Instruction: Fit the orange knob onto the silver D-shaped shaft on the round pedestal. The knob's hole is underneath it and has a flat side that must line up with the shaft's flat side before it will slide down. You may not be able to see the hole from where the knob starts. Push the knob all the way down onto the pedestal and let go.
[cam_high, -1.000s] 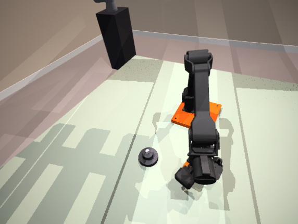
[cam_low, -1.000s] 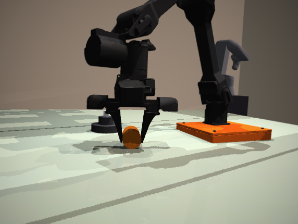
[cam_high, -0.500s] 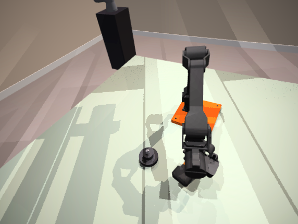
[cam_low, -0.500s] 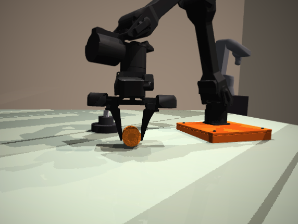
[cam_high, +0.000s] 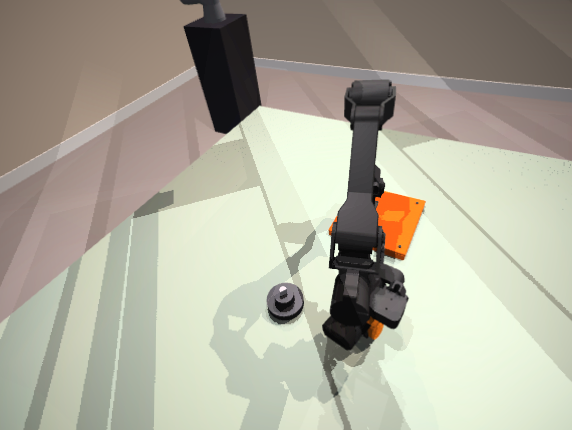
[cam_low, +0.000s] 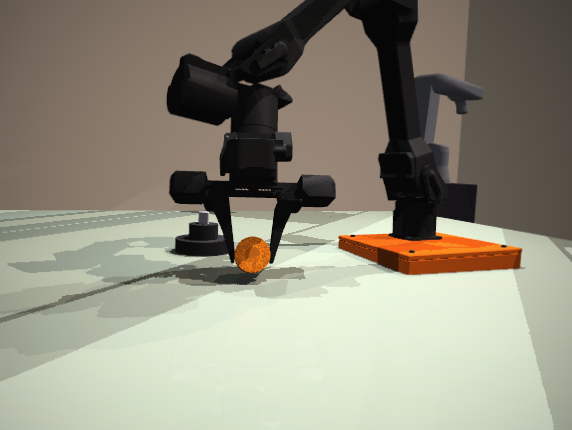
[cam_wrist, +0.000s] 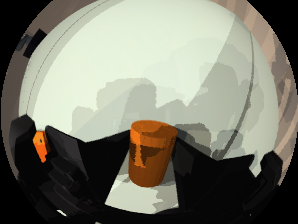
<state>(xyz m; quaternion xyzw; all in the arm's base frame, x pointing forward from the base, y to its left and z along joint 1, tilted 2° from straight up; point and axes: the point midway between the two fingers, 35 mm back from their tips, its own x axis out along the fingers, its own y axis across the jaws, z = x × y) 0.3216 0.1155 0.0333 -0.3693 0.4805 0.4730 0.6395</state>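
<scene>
My gripper tip is now 190 mm to the left of the round pedestal, 20 mm short of it and 10 mm below it. From my gripper tip the other things lie so: orange knob (10 mm above).
</scene>
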